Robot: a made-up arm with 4 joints.
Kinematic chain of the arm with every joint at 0, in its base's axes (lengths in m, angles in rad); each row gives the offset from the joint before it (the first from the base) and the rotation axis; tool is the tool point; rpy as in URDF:
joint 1: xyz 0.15 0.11 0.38 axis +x
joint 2: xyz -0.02 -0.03 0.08 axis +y
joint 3: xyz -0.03 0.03 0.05 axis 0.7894 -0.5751 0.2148
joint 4: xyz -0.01 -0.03 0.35 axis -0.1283 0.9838 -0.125
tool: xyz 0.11 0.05 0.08 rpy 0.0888 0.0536 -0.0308
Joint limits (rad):
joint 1: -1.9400..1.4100
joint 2: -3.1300..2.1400
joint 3: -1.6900..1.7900
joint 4: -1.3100..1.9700
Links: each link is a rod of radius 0.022 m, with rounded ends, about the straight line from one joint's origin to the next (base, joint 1, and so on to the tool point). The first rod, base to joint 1, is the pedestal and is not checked.
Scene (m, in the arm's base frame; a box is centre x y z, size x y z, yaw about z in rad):
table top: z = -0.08
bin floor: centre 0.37 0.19 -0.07 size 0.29 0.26 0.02 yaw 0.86
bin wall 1: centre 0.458 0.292 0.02 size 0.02 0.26 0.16 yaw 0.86
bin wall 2: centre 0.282 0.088 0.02 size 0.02 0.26 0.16 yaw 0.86
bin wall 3: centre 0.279 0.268 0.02 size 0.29 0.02 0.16 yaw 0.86
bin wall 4: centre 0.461 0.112 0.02 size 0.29 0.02 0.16 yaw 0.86
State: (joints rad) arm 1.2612 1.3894 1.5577 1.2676
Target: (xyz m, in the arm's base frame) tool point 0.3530 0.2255 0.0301
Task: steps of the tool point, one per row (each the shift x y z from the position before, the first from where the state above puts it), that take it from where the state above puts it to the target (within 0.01 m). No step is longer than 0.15 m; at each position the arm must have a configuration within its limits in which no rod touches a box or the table.
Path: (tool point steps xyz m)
1: 0.0887 -0.0226 0.0556
2: 0.0848 0.0222 0.0548
3: 0.0697 0.0620 0.0332
4: 0.0440 0.0867 -0.0030
5: 0.0098 0.0904 -0.0435
6: -0.0293 0.0735 -0.0761
7: -0.0682 0.0426 -0.0909
8: -0.1013 0.0089 -0.0832

